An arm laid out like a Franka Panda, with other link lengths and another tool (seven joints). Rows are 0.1 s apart.
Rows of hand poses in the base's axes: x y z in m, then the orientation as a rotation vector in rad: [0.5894, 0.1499, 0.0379, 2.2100, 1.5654, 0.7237]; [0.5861, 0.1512, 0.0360, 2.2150, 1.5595, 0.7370]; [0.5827, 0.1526, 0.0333, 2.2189, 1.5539, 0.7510]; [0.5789, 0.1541, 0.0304, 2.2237, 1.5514, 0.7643]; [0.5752, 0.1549, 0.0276, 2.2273, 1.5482, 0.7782]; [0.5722, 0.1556, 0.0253, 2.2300, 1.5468, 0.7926]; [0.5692, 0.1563, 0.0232, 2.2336, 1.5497, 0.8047]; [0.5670, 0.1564, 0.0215, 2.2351, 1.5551, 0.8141]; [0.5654, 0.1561, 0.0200, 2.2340, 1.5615, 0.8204]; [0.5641, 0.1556, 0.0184, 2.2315, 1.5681, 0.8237]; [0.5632, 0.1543, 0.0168, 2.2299, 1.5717, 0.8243]
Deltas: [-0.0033, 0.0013, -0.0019, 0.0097, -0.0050, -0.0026]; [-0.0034, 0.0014, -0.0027, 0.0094, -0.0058, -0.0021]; [-0.0038, 0.0015, -0.0029, 0.0103, -0.0037, -0.0002]; [-0.0037, 0.0008, -0.0028, 0.0097, -0.0049, -0.0004]; [-0.0030, 0.0007, -0.0023, 0.0098, -0.0049, 0.0011]; [-0.0030, 0.0007, -0.0021, 0.0099, -0.0017, 0.0035]; [-0.0022, 0.0001, -0.0017, 0.0074, -0.0009, 0.0051]; [-0.0016, -0.0003, -0.0015, 0.0041, -0.0008, 0.0057]; [-0.0013, -0.0005, -0.0016, 0.0015, -0.0003, 0.0055]; [-0.0009, -0.0013, -0.0016, 0.0000, 0.0002, 0.0028]
